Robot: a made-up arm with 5 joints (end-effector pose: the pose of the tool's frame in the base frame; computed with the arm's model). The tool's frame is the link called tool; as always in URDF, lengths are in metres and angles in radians. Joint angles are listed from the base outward.
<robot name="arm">
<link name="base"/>
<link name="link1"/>
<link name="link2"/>
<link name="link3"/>
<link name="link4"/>
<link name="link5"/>
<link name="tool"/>
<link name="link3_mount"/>
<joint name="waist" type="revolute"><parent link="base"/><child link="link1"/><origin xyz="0.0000 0.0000 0.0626"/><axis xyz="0 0 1"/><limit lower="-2.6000" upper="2.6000"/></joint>
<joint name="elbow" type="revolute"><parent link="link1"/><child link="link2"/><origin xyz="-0.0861 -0.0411 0.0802"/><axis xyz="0 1 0"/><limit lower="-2.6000" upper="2.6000"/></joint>
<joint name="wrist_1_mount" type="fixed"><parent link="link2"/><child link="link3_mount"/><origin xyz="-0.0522 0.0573 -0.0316"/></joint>
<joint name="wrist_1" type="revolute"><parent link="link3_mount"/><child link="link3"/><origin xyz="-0.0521 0.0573 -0.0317"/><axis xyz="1 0 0"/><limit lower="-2.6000" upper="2.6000"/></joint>
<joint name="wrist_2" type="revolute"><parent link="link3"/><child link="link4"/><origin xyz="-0.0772 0.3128 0.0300"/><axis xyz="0 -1 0"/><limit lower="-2.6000" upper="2.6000"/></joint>
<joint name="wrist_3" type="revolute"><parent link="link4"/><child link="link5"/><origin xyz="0.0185 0.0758 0.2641"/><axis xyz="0 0 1"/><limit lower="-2.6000" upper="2.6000"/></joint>
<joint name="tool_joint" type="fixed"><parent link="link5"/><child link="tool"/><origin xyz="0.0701 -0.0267 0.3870"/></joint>
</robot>
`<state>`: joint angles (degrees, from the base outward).
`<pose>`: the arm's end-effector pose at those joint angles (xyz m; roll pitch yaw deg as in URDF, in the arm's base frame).
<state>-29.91 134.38 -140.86 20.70 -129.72</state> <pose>-0.1778 0.3257 1.0056 -40.49 2.00 -2.89</pose>
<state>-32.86 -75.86 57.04 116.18 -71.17</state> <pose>-0.0429 0.5611 -0.5901 -166.33 17.07 -85.32</pose>
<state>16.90 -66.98 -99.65 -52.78 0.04</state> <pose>0.3809 0.4931 0.3148 -29.11 -37.49 -64.82</pose>
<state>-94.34 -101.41 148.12 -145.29 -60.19</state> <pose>0.1316 0.6461 0.1959 -63.27 20.95 -22.72</pose>
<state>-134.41 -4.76 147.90 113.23 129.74</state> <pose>0.4869 0.7721 0.4545 47.80 -67.53 163.02</pose>
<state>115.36 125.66 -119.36 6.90 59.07</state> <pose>-0.1515 -0.7492 0.7453 67.56 -2.23 -43.11</pose>
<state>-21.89 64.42 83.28 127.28 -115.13</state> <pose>0.0241 0.5321 0.8516 26.92 39.59 140.77</pose>
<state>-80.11 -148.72 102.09 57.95 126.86</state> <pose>-0.3171 -0.4423 -0.5026 155.20 67.66 39.78</pose>
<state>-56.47 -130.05 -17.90 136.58 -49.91</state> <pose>0.6290 -0.4986 -0.0061 -97.48 51.30 -165.26</pose>
